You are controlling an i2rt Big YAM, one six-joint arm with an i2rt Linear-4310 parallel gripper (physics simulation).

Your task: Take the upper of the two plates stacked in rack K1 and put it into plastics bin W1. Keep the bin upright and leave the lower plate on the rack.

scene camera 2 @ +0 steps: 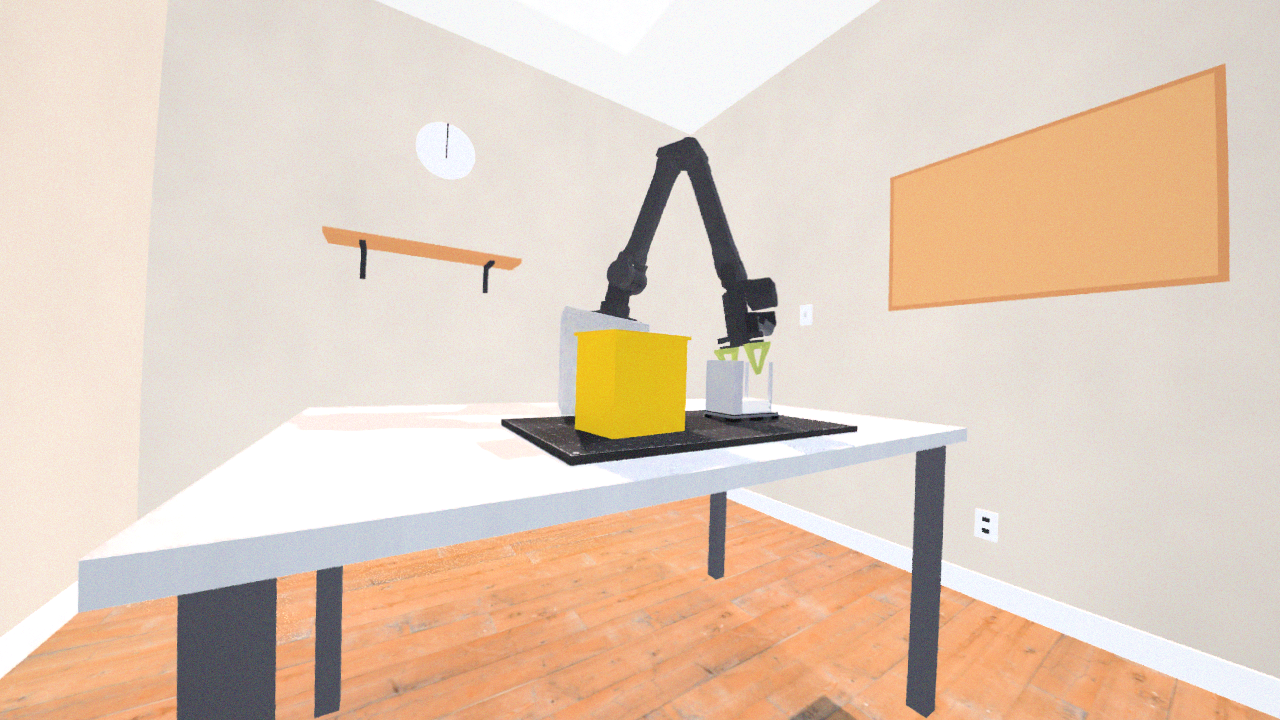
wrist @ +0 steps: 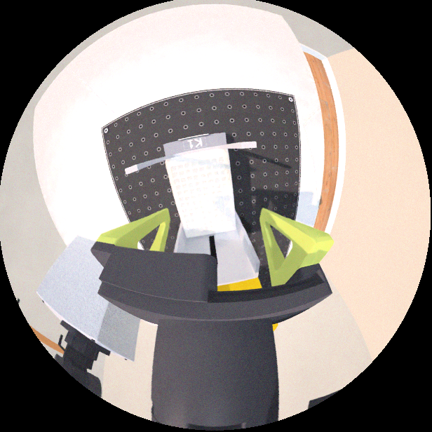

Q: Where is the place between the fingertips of my gripper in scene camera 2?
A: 744,375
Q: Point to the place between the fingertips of my gripper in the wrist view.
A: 214,213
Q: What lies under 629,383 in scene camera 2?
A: A yellow bin W1.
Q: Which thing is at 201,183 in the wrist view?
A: A white plate.
